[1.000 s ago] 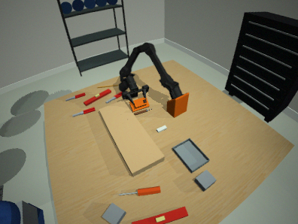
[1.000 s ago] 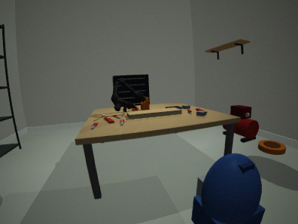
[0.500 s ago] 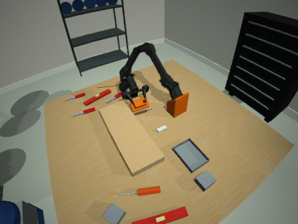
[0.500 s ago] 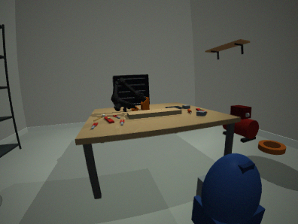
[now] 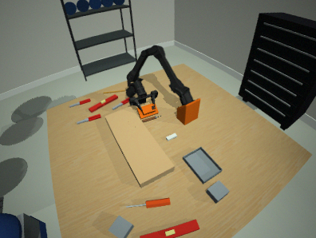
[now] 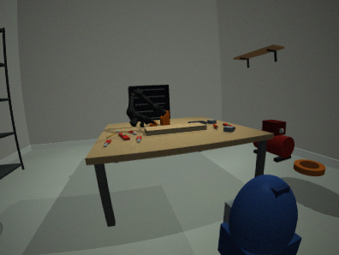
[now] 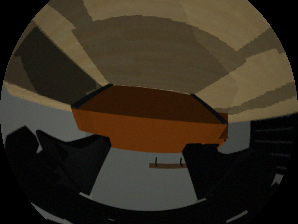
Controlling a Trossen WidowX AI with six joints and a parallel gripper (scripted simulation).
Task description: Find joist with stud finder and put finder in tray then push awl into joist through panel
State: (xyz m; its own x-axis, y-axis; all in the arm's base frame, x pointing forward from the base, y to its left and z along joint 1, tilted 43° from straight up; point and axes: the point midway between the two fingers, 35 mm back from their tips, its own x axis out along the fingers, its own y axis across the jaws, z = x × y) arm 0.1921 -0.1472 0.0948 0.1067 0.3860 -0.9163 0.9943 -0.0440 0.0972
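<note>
The orange stud finder is 20 mm behind my gripper tip and 10 mm below it. Also, from my gripper tip: indicator window 30 mm behind, 10 mm to the left, 10 mm above; then grey tray 50 mm behind, 460 mm to the left, 50 mm below; then awl 10 mm behind, 40 mm to the left, 50 mm below.
</note>
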